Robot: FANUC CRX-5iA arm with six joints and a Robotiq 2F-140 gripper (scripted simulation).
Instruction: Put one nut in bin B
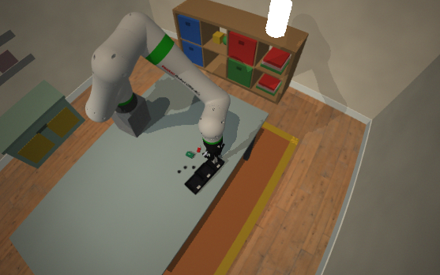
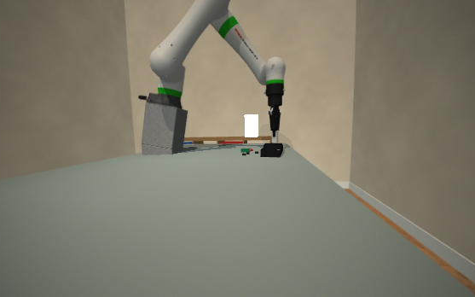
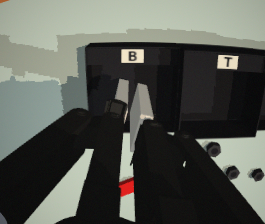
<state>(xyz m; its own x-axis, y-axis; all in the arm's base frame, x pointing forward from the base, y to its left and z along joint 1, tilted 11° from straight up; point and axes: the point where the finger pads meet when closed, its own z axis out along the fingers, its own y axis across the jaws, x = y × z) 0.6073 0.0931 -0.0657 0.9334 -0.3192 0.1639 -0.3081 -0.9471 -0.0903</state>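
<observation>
Right now my hand is 150 mm past the green part, 40 mm to the left of it and 70 mm above it. From my hand the other things lie so: small red part (140 mm behind, 20 mm to the left, 80 mm below).
</observation>
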